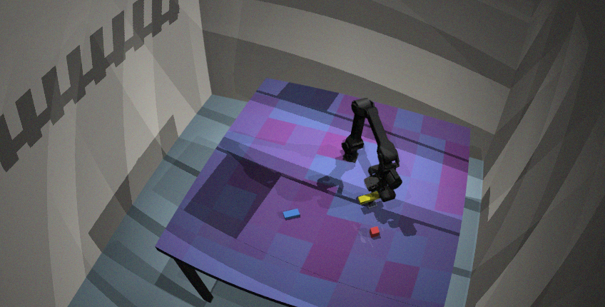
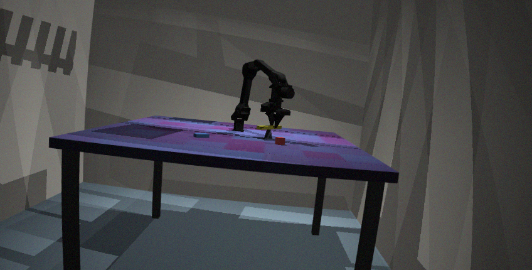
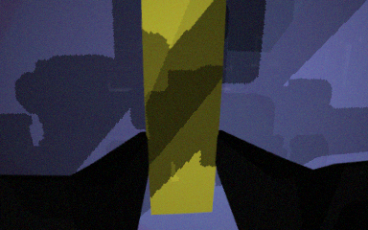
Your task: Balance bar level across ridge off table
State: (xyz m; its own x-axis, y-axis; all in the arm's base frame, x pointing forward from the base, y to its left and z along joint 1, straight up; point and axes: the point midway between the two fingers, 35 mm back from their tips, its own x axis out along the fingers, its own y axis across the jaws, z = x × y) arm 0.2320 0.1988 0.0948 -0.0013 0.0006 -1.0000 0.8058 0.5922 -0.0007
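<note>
Now: the yellow bar 20 mm to the right of my gripper tip and 20 mm ahead of it. The rest, counted from my gripper tip: blue block 340 mm to the right, 180 mm ahead, 50 mm below; red cube 170 mm ahead, 40 mm below, 30 mm to the left.
</note>
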